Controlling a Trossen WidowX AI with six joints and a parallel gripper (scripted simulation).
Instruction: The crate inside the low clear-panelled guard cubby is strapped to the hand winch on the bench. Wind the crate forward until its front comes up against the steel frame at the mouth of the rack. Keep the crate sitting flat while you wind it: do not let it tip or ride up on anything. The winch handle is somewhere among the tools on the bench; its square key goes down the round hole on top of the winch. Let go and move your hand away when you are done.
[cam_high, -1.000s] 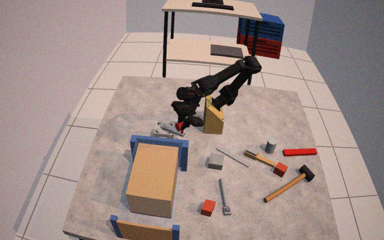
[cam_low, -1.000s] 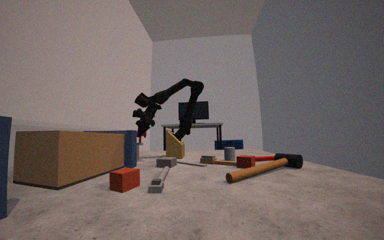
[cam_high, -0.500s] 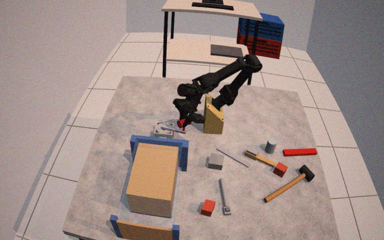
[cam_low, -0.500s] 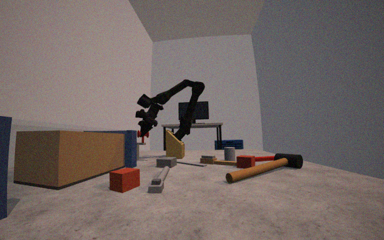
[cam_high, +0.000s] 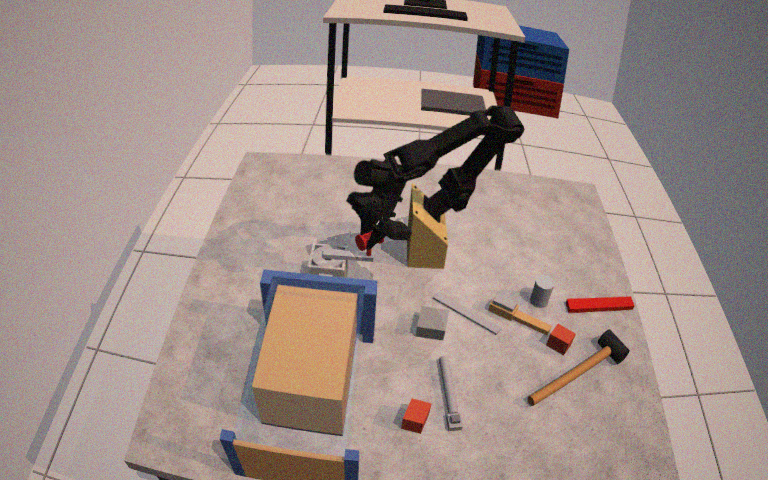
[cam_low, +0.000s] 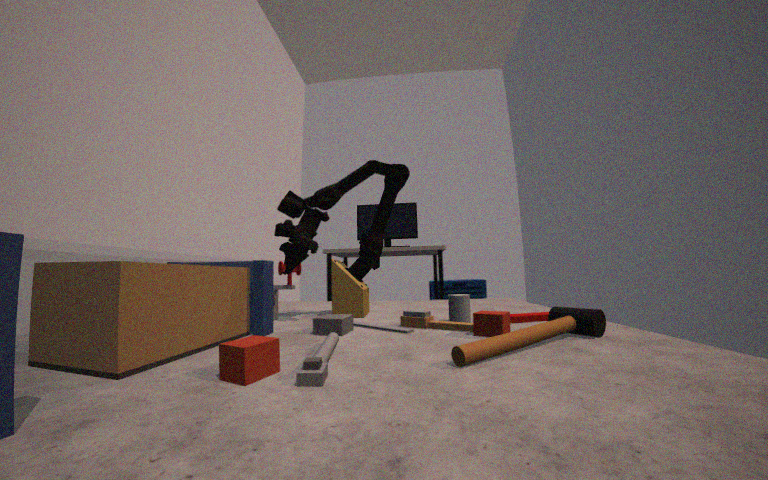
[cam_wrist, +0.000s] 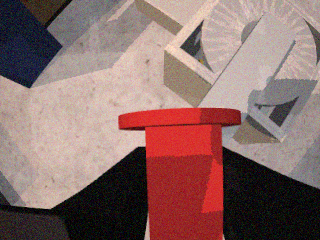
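Now: gripper tip 10 mm past the grey crank arm, 30 mm to the left of it and 30 mm above it. Also, from my gripper tip: grey winch (20 mm behind, 100 mm to the right, 100 mm below); then red knob (10 mm behind, 10 mm to the left); then blue frame (160 mm ahead, 90 mm to the right, 30 mm below).
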